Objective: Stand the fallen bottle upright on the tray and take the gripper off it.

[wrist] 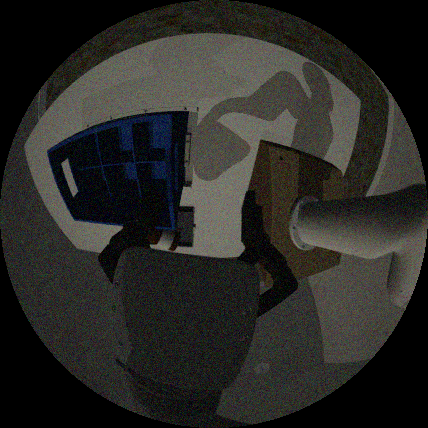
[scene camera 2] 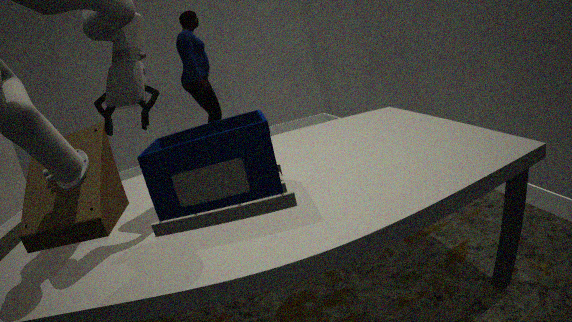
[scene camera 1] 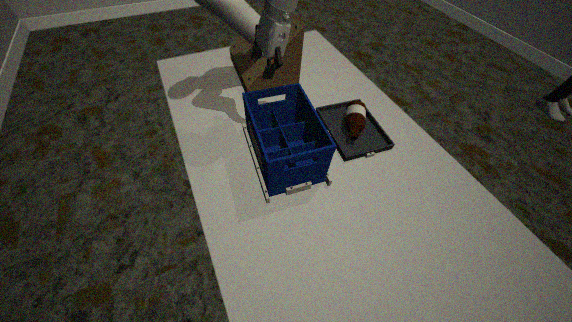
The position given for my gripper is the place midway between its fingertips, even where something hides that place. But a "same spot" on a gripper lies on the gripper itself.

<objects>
My gripper shows in the wrist view [199, 195], in scene camera 2 and in scene camera 1. The same spot on my gripper: [scene camera 1: 269, 71] is [scene camera 2: 147, 113].
</objects>
